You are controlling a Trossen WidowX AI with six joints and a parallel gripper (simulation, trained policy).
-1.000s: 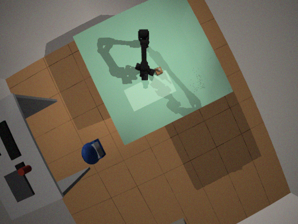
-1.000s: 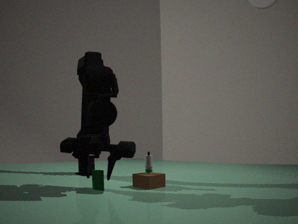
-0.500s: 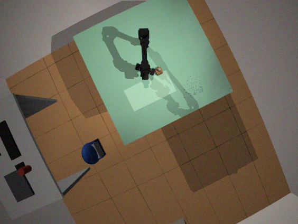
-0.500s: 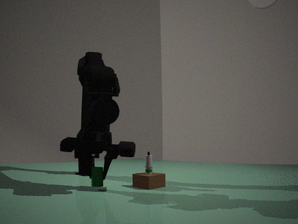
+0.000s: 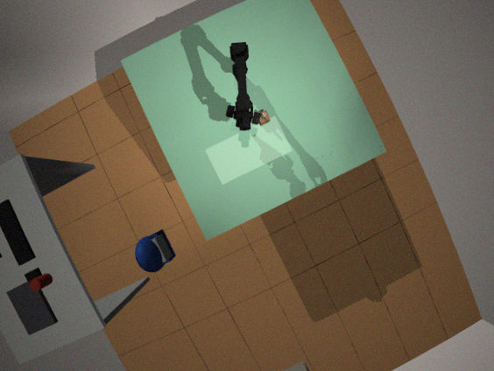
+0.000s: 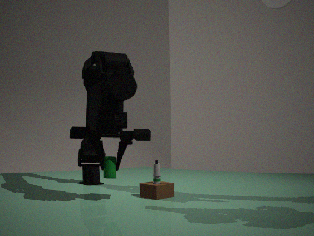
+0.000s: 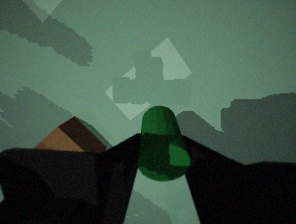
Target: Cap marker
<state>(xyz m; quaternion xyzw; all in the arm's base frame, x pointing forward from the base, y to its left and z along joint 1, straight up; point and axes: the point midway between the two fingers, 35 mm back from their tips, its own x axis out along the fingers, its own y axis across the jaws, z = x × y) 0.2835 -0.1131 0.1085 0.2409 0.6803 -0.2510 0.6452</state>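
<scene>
My gripper tip is 120 mm to the right of the brown holder block, 60 mm above it and 30 mm short of it. Round my gripper tip: green cap 10 mm above.
</scene>
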